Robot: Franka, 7 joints.
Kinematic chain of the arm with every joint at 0, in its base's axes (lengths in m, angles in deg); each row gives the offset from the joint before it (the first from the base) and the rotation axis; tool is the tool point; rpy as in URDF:
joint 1: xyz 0 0 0.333 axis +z
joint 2: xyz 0 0 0 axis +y
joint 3: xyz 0 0 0.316 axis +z
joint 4: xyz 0.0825 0 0 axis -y
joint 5: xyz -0.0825 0 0.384 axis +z
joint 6: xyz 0 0 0 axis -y
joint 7: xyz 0.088 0 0 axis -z
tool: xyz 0 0 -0.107 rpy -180 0 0
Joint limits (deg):
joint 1: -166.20..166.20
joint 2: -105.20..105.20
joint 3: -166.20..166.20
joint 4: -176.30..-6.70
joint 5: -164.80..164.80
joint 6: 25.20..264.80
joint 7: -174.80..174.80
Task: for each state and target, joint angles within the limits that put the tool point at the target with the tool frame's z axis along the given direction. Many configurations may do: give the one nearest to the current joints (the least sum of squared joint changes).
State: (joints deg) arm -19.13 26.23 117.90 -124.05 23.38 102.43 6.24
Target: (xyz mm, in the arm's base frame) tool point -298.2 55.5 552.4 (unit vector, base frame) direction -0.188 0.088 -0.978
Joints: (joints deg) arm 10.54 53.02 166.20 -146.29 -16.79 104.54 6.24
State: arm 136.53 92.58 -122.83 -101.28 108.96 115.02 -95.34
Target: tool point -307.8 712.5 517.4 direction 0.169 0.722 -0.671
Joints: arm 146.39 94.63 -128.37 -62.59 102.69 105.68 -95.34
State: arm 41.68 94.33 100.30 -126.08 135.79 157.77 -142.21
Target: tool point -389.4 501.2 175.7 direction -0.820 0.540 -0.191
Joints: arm 65.21 84.61 73.50 -97.83 162.91 164.14 -142.21
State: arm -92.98 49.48 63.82 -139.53 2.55 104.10 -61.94
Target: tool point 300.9 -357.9 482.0 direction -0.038 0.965 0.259
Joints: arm -130.04 74.90 96.71 -113.73 32.19 72.92 -61.94
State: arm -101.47 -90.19 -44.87 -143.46 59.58 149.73 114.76
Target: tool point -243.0 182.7 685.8 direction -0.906 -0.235 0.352
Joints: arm -137.12 -81.73 -28.49 -146.49 60.04 191.17 114.76
